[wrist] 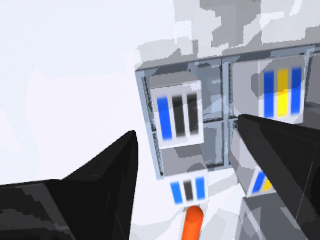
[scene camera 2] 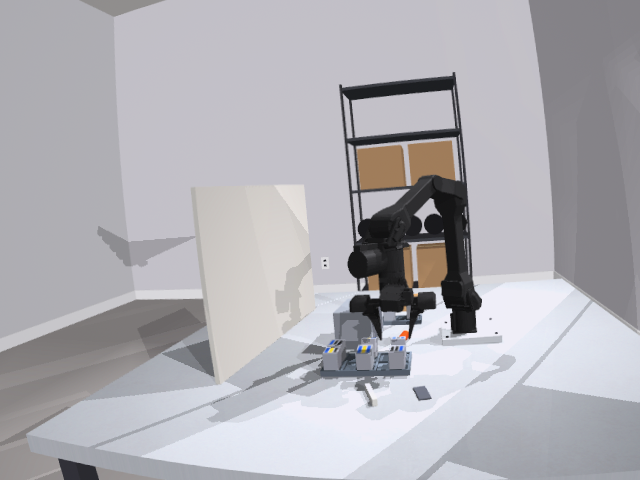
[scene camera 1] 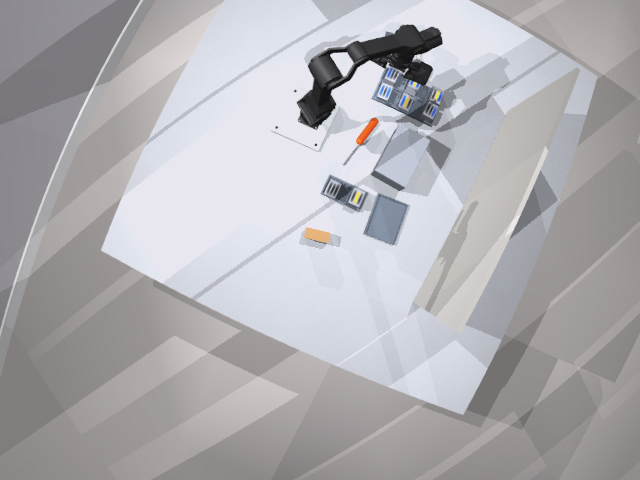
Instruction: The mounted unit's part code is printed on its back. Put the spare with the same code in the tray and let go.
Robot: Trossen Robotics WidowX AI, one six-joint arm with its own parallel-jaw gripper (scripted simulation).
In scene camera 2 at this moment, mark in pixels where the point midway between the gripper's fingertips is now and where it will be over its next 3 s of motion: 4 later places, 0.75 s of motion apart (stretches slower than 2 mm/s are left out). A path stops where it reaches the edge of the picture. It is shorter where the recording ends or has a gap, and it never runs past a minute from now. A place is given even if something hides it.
My gripper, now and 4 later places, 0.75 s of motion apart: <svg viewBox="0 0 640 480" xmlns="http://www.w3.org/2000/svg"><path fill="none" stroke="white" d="M395 339L395 355L397 360L396 331L393 301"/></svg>
